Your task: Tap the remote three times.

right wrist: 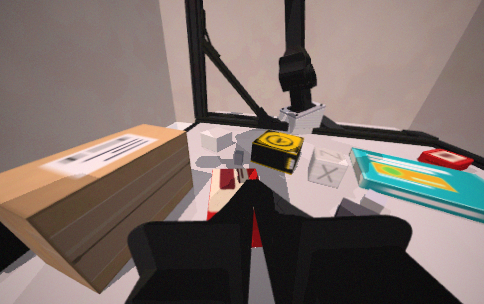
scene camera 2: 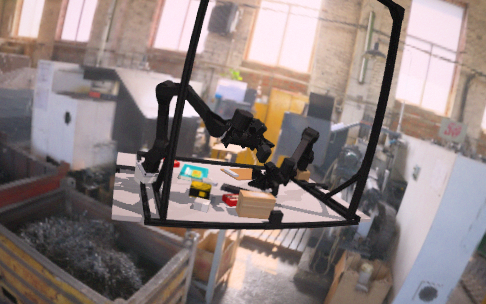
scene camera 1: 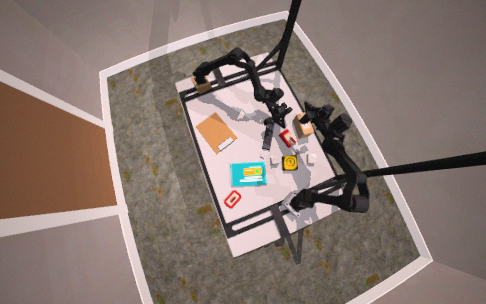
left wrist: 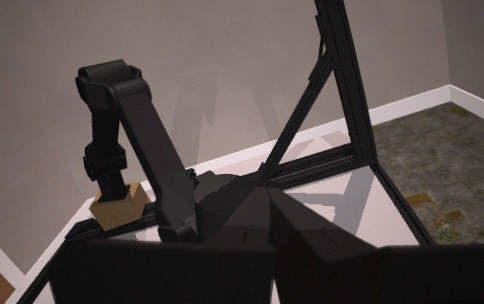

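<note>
The remote (scene camera 1: 268, 136) (scene camera 2: 232, 189) is a long dark bar lying flat on the table. Part of a dark grey thing that looks like its far end (right wrist: 352, 207) shows beyond the right finger in the right wrist view. My right gripper (scene camera 1: 283, 124) (scene camera 2: 274, 191) (right wrist: 252, 184) is shut and empty. It is low, beside the remote's upper end in scene camera 1, with its tips just right of the remote; contact cannot be made out. My left gripper (scene camera 1: 309, 111) (scene camera 2: 263, 154) (left wrist: 264, 199) is shut and empty, raised above the table near the cardboard box.
The cardboard box (scene camera 1: 304, 125) (scene camera 2: 256, 204) (right wrist: 115, 195) and red-and-white item (scene camera 1: 287, 138) (scene camera 2: 230, 199) (right wrist: 225, 192) are near the right gripper. A yellow-black box (scene camera 1: 290, 162) (right wrist: 277, 150), white cubes (scene camera 1: 310, 159) (right wrist: 327, 167), teal box (scene camera 1: 235, 181) (right wrist: 425, 181), red item (scene camera 1: 232, 199) and orange folder (scene camera 1: 214, 131) also lie there.
</note>
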